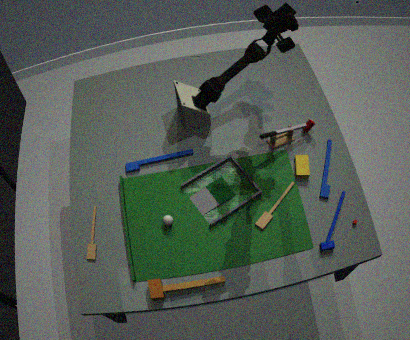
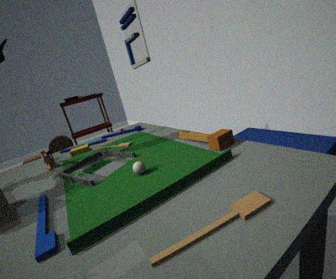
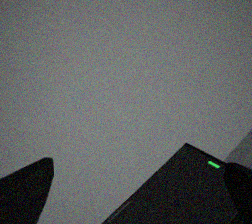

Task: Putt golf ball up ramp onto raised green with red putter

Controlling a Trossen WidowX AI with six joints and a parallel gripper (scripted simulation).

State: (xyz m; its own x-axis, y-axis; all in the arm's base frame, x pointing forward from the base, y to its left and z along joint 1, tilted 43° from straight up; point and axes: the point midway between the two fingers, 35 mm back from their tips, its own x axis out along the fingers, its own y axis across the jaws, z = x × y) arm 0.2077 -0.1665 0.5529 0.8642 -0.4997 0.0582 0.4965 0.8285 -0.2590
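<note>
My gripper tip is 70 mm to the right of the small wooden gate and 620 mm above it. From my gripper tip the other things lie so: yellow block (160 mm ahead, 120 mm to the left, 640 mm below); green mat (270 mm ahead, 300 mm to the right, 650 mm below); red putter (10 mm behind, 110 mm to the left, 600 mm below).
</note>
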